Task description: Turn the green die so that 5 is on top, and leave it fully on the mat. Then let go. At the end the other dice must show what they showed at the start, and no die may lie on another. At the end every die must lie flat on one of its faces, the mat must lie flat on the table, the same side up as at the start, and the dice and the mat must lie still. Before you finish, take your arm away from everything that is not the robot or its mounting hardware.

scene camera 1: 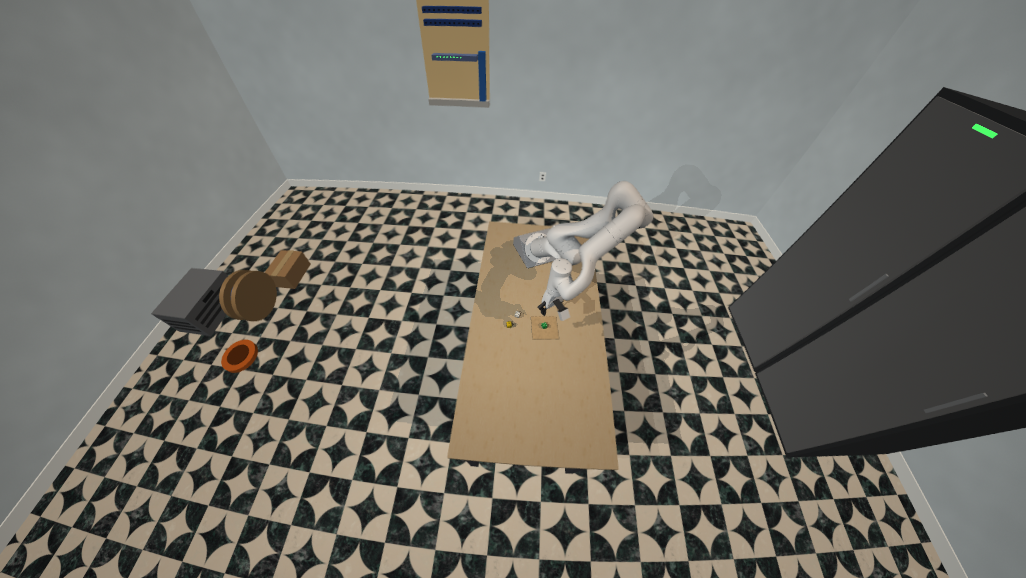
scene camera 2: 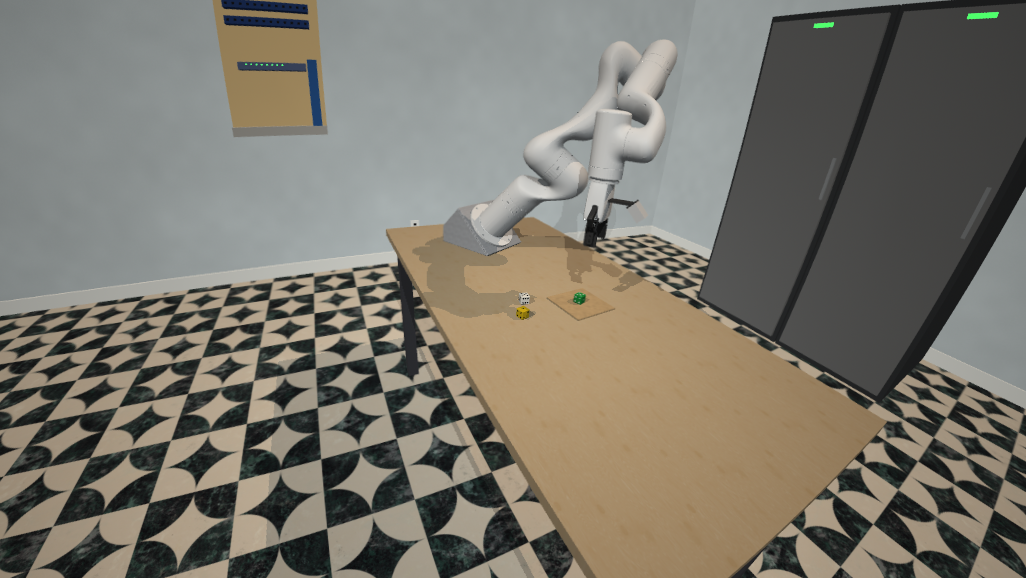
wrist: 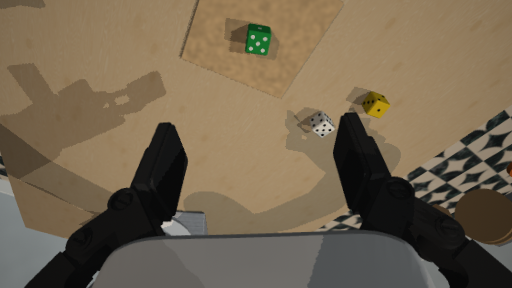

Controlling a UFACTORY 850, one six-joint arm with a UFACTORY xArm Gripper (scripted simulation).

Note:
In view: the gripper [scene camera 2: 594, 241].
The gripper is seen too in the wrist view [wrist: 257, 137].

